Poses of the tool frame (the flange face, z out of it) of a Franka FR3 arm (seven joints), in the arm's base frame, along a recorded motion.
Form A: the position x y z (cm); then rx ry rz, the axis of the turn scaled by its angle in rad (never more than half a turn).
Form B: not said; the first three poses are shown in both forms.
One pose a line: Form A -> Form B
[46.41 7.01 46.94 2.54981 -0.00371 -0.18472] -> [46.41 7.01 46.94 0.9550 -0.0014 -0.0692 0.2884]
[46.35 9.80 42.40 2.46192 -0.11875 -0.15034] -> [46.35 9.80 42.40 0.9412 -0.0454 -0.0575 0.3298]
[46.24 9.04 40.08 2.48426 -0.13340 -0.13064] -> [46.24 9.04 40.08 0.9449 -0.0507 -0.0497 0.3195]
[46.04 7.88 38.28 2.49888 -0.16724 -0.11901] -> [46.04 7.88 38.28 0.9469 -0.0634 -0.0451 0.3119]
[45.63 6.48 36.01 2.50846 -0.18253 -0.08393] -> [45.63 6.48 36.01 0.9485 -0.0690 -0.0317 0.3075]
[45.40 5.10 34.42 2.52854 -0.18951 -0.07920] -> [45.40 5.10 34.42 0.9515 -0.0713 -0.0298 0.2978]
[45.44 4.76 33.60 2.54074 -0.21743 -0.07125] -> [45.44 4.76 33.60 0.9529 -0.0815 -0.0267 0.2910]
